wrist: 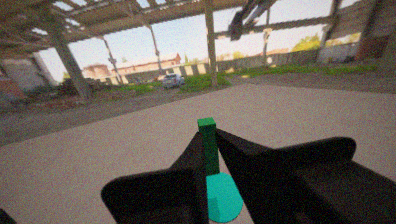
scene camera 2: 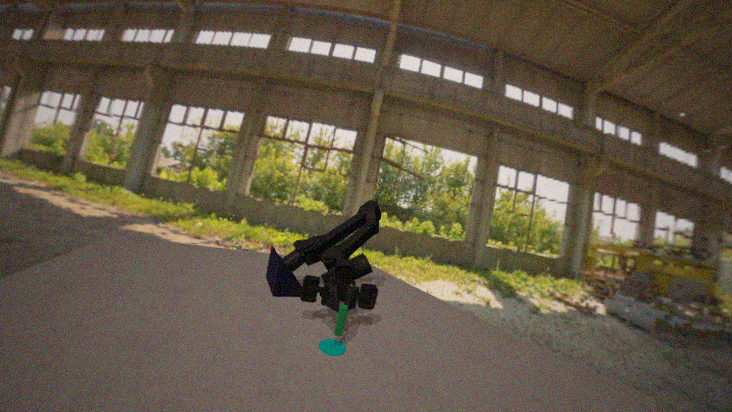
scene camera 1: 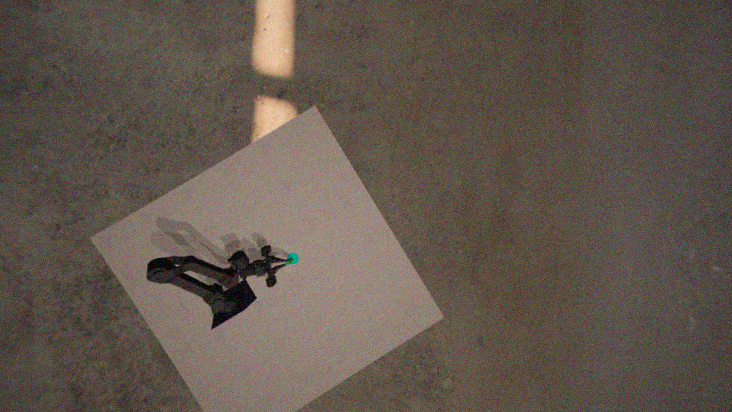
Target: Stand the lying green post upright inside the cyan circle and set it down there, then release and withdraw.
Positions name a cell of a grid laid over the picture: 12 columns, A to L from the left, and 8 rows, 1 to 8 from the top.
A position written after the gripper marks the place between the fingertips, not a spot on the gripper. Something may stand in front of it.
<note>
The gripper (scene camera 2: F7) carries a green post (wrist: G5). Also in view: a cyan circle (wrist: G7).
The gripper is seen too in the wrist view (wrist: G5).
</note>
